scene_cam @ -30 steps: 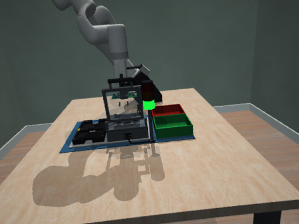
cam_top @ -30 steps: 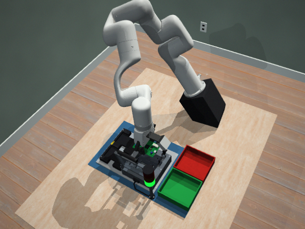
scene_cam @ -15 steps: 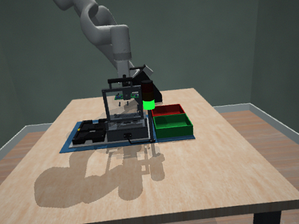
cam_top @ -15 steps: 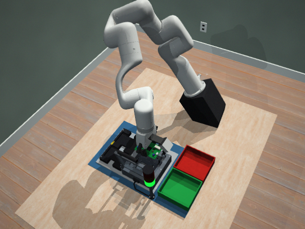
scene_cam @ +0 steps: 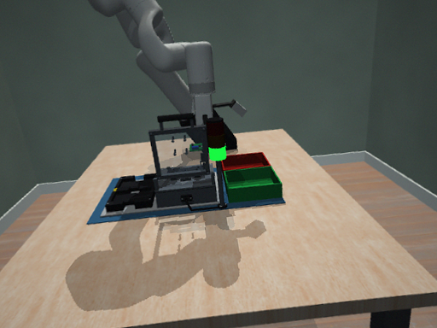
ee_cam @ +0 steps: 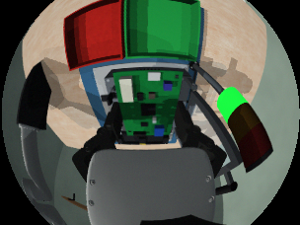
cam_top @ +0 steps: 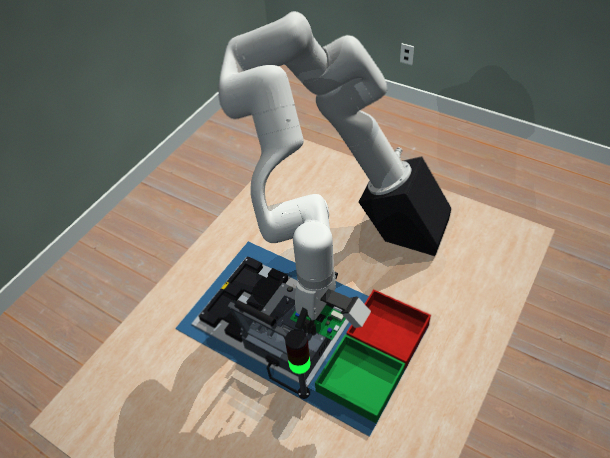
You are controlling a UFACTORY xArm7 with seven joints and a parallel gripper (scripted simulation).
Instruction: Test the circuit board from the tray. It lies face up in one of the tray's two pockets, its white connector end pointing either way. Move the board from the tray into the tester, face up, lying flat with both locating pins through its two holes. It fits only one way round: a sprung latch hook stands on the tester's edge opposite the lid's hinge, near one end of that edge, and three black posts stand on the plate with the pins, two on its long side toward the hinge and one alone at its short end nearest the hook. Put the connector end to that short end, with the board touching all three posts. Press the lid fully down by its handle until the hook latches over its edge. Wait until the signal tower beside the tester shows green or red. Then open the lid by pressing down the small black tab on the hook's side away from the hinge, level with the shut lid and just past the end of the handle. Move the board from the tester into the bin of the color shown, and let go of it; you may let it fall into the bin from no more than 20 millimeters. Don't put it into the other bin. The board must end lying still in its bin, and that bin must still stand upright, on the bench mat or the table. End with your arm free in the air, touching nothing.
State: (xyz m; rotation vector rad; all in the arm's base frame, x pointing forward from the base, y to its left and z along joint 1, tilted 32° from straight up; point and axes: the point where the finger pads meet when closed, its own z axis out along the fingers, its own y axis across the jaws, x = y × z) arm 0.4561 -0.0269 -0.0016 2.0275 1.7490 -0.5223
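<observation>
The green bin is 14 cm below my hand, 12 cm to the left of it and 5 cm ahead of it. Round my hand: green circuit board 1 cm below; then clear lid 9 cm to the right, 9 cm ahead, 3 cm above; then tester plate 9 cm below, 7 cm to the right, 2 cm behind.
</observation>
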